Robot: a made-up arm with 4 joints.
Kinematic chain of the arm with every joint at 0, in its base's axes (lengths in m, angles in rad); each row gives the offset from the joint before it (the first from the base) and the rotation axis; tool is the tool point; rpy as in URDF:
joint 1: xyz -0.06 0 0.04 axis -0.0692 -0.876 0.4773
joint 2: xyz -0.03 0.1 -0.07 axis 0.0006 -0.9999 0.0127
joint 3: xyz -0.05 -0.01 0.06 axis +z
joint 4: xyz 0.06 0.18 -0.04 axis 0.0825 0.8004 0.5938
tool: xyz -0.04 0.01 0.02 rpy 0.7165 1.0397 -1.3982
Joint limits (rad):
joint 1: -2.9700..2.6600
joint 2: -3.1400..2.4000
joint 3: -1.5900..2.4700
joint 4: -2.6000..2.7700
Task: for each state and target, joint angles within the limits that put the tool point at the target. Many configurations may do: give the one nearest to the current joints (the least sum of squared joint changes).
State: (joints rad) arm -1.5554 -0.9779 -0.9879 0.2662
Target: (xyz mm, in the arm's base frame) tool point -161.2 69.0 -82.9
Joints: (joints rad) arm -1.5356 -1.1084 -1.5900 0.9251
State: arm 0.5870 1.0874 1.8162 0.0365
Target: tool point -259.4 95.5 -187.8
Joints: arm 0.5295 0.4593 1.3336 0.5100
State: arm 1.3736 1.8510 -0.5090 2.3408
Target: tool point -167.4 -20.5 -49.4
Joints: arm 1.4346 1.7518 -1.1833 2.3997
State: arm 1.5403 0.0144 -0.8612 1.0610
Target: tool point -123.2 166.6 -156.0
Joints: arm 2.0309 0.0646 -0.1272 0.5148
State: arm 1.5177 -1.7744 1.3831 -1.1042
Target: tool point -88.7 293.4 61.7
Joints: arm 1.0315 -2.6837 0.7449 -0.9156
